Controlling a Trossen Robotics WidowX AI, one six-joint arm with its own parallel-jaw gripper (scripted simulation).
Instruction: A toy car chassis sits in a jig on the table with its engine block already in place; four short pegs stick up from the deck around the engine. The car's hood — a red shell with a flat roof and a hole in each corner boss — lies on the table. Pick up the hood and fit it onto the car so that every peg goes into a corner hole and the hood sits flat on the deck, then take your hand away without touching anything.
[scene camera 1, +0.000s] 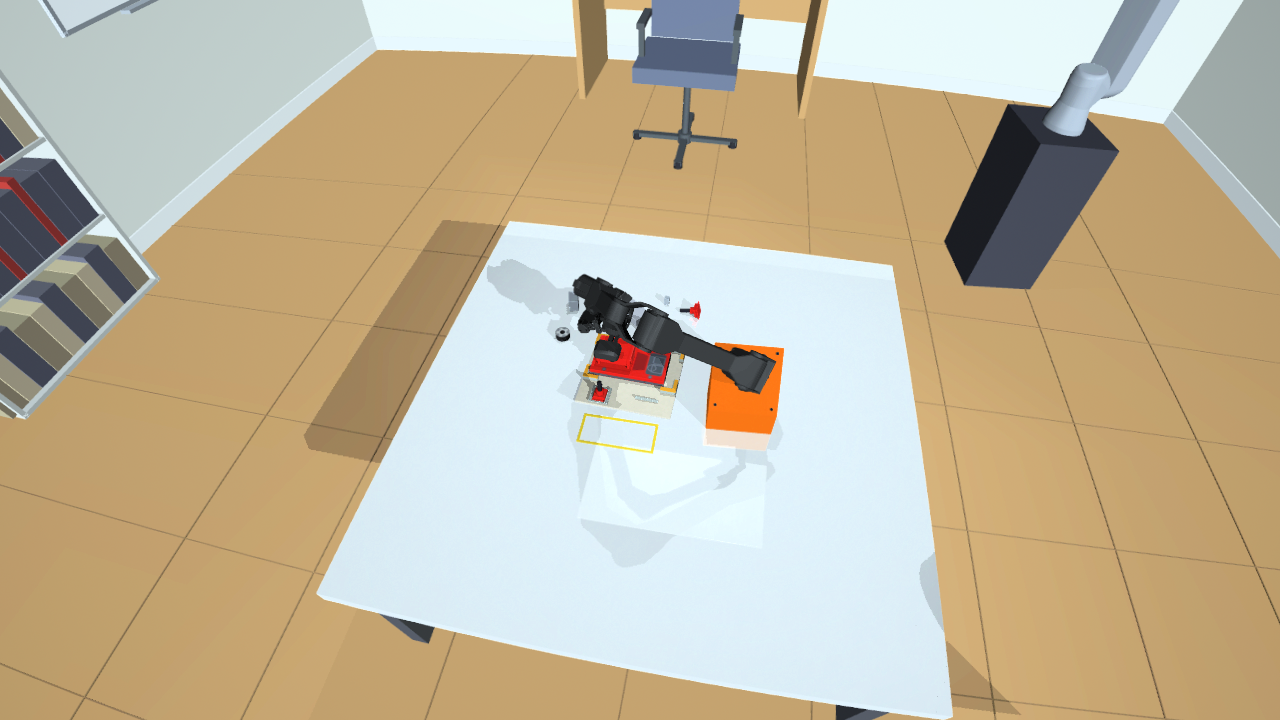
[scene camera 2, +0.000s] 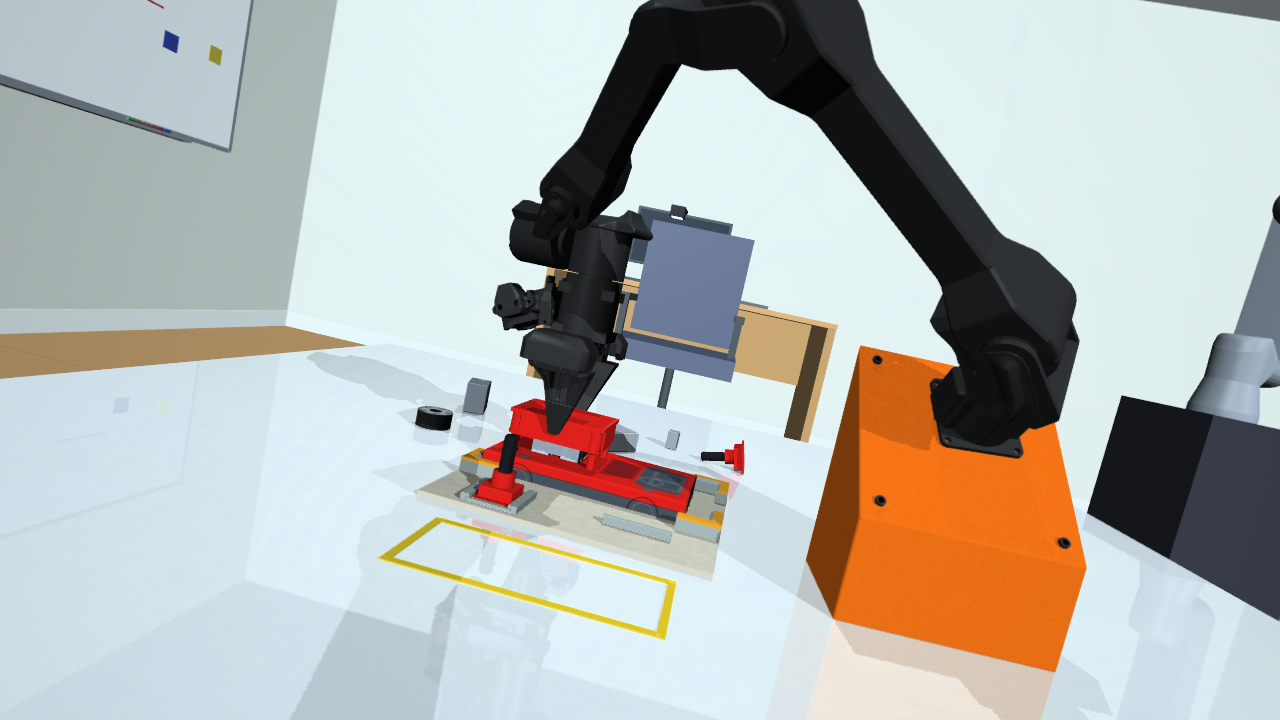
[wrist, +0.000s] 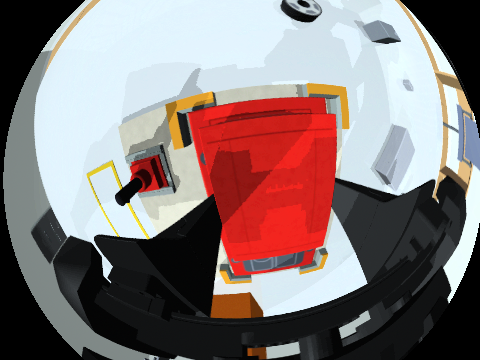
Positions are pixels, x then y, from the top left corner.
my gripper: scene camera 1; scene camera 2; wrist 275, 191
same spot on my gripper: (scene camera 1: 610, 350) = (scene camera 2: 571, 336)
